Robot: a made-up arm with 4 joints. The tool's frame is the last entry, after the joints.
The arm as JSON. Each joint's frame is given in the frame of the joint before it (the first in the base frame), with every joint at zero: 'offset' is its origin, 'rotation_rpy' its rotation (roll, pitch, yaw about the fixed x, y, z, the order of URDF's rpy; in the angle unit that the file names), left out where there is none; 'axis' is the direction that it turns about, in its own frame. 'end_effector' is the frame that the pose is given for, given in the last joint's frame.
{
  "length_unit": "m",
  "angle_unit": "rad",
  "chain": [
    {
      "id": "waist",
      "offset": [
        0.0,
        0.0,
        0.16
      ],
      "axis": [
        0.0,
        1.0,
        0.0
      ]
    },
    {
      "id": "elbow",
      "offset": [
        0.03,
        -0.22,
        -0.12
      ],
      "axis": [
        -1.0,
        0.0,
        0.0
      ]
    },
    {
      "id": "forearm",
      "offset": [
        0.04,
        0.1,
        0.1
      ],
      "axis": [
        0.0,
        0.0,
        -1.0
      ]
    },
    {
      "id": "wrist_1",
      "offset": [
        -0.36,
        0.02,
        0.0
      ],
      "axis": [
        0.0,
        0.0,
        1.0
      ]
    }
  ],
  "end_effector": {
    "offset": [
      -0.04,
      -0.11,
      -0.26
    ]
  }
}
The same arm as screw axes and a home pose.
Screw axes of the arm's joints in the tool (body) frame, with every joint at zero. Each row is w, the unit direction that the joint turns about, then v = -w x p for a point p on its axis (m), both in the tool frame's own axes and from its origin. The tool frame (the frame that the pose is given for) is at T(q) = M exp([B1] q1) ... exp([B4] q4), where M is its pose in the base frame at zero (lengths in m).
B1: w 0 1 0 v -0.2800 0.0000 0.3300
B2: w -1 0 0 v 0.0000 -0.1600 -0.0100
B3: w 0 0 -1 v -0.0900 0.4000 0.0000
B4: w 0 0 1 v 0.1100 -0.0400 0.0000
M =
1 0 0 -0.3300
0 1 0 -0.2100
0 0 1 -0.1200
0 0 0 1

